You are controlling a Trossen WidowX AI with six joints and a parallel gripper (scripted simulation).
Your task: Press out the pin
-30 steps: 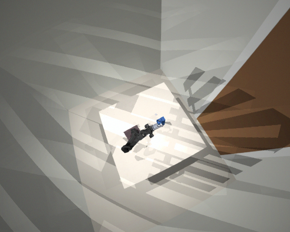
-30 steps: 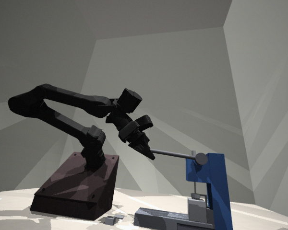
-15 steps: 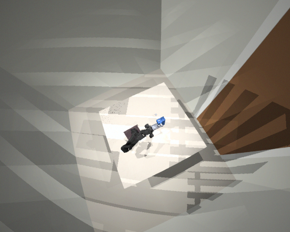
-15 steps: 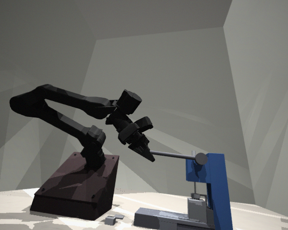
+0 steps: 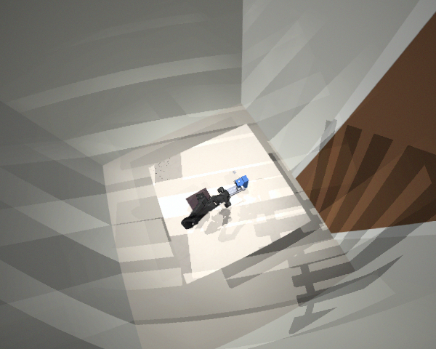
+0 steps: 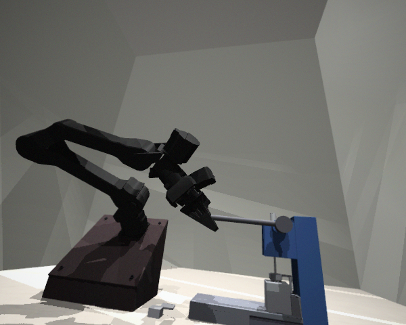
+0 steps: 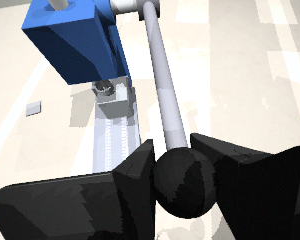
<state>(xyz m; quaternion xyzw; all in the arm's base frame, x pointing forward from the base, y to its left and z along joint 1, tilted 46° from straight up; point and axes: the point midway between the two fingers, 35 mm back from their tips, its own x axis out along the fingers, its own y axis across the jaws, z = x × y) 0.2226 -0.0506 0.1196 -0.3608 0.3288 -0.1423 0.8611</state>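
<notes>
The press lever is 5 cm ahead of my gripper tip, 2 cm above it and 1 cm to the left of it. From my gripper tip the other things lie so: grey part 16 cm below, 11 cm behind, 2 cm to the left; then thin punch rod 13 cm ahead, 7 cm to the left, 3 cm below.
</notes>
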